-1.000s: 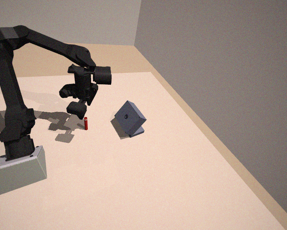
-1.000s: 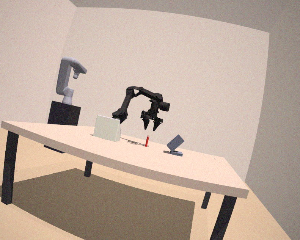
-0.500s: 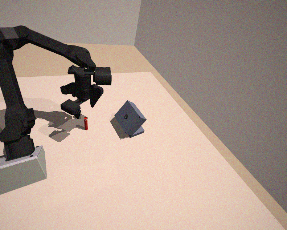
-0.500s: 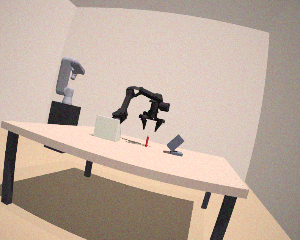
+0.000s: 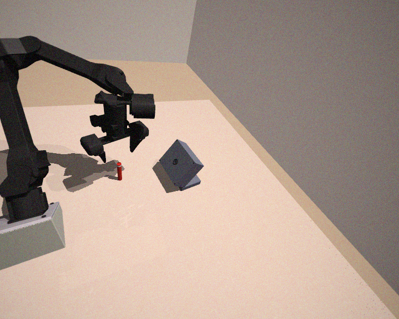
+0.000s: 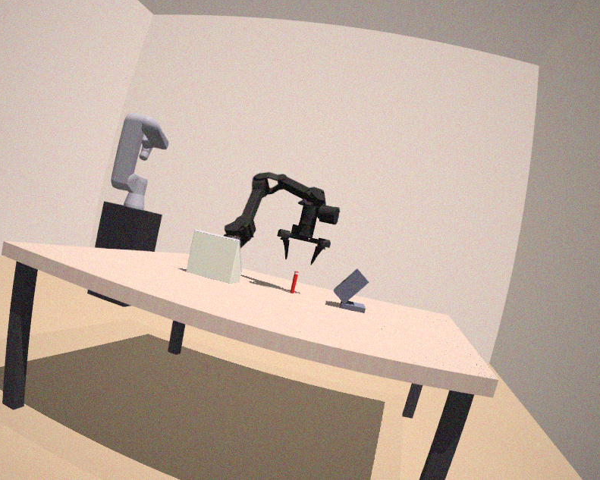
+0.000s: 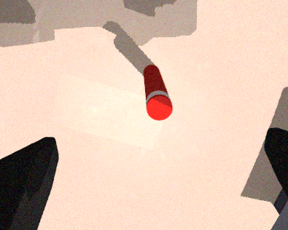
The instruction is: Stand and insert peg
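Right now the red peg is 60 mm below my gripper tip. Round my gripper tip: grey-blue sloped panel: 200 mm ahead, 50 mm to the right, 40 mm below; panel foot: 230 mm ahead, 50 mm to the right, 110 mm below.
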